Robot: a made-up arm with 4 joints. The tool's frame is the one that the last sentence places.
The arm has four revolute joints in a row. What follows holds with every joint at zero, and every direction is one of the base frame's. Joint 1 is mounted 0.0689 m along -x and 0.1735 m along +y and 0.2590 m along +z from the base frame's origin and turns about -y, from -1.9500 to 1.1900 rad. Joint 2 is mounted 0.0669 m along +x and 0.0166 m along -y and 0.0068 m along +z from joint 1 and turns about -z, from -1.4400 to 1.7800 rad. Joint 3 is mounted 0.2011 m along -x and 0.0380 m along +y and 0.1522 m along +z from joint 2 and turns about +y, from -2.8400 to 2.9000 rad. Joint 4 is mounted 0.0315 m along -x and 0.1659 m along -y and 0.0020 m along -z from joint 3 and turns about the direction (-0.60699, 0.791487, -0.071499), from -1.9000 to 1.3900 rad. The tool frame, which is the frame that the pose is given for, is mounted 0.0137 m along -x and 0.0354 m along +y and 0.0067 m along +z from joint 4; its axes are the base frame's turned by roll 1.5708, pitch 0.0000 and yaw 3.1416 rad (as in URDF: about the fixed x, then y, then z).
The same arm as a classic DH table. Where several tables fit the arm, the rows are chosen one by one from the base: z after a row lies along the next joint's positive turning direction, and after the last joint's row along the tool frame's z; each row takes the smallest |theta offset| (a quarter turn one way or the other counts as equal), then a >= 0, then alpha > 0; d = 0 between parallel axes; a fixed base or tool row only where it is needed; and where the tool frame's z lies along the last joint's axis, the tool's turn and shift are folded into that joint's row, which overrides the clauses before.
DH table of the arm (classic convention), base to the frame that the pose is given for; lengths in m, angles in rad. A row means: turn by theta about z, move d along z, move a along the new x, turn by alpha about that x. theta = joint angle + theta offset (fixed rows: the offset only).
base (fixed): a -0.0689; alpha 1.5708; d 0.2590; theta0 0.0000
joint 1: a 0.0669; alpha 1.5708; d -0.1569; theta0 0.0000
joint 2: a -0.2011; alpha 1.5708; d -0.1590; theta0 0.0000
joint 3: a -0.0017; alpha -0.6576; d -0.1687; theta0 1.4535
joint 4: a -0.0083; alpha 0.6576; d 0.0725; theta0 0.0000
tool (fixed): a 0.0000; alpha 0.0000; d 0.0188; theta0 1.6880
Joint limits (rad, base to tool): -1.9500..1.1900 -1.4400..1.7800 -2.8400..2.9000 -1.9000..1.3900

